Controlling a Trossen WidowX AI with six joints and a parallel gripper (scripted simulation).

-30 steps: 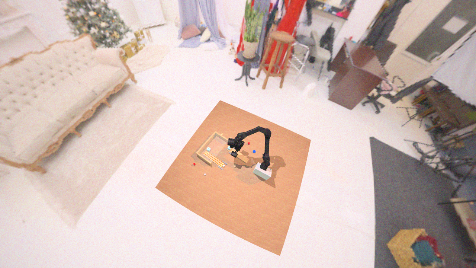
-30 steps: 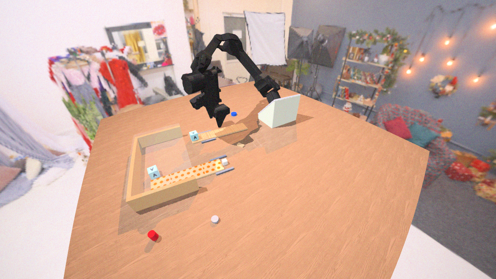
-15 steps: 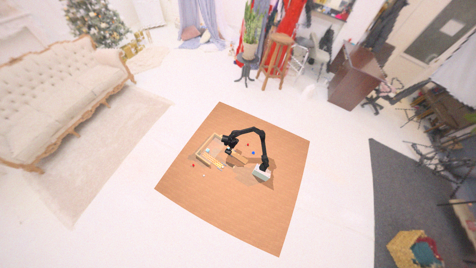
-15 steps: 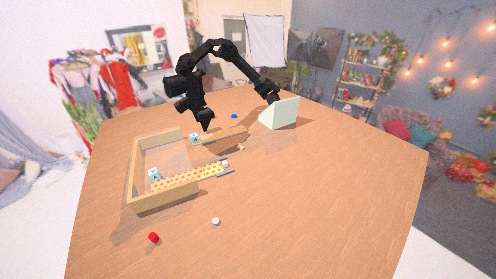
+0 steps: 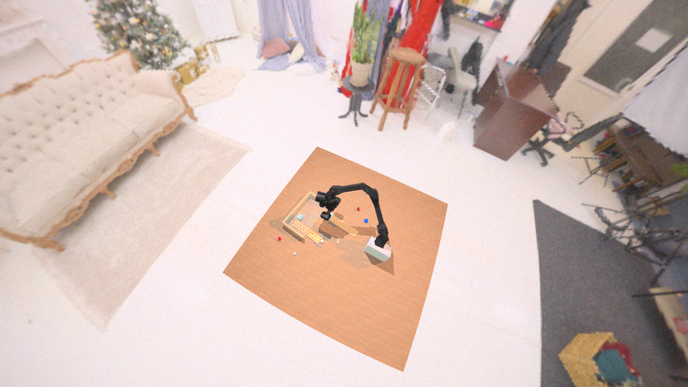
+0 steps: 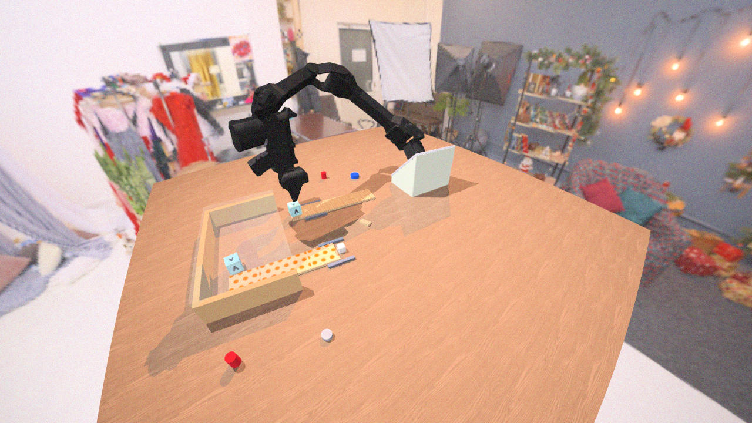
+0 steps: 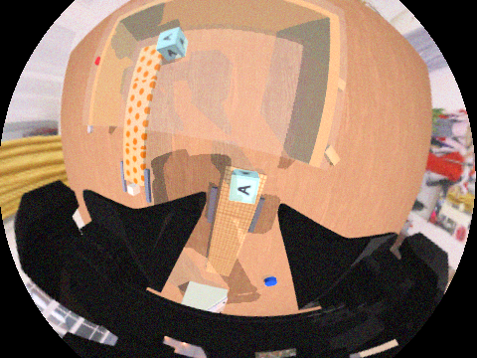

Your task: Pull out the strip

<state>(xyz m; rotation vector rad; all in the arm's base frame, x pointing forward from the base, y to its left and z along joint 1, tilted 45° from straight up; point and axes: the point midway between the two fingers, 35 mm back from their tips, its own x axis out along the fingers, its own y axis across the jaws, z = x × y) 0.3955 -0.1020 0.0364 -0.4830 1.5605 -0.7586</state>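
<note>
Now: the grid-patterned strip 110 mm behind my gripper tip, 60 mm below it and 20 mm to the left of it. Round my gripper tip: white block (200 mm to the left, 60 mm below, 20 mm behind); blue disc (260 mm behind, 80 mm to the right, 60 mm below); tan block (160 mm to the left, 130 mm behind, 60 mm below).
</note>
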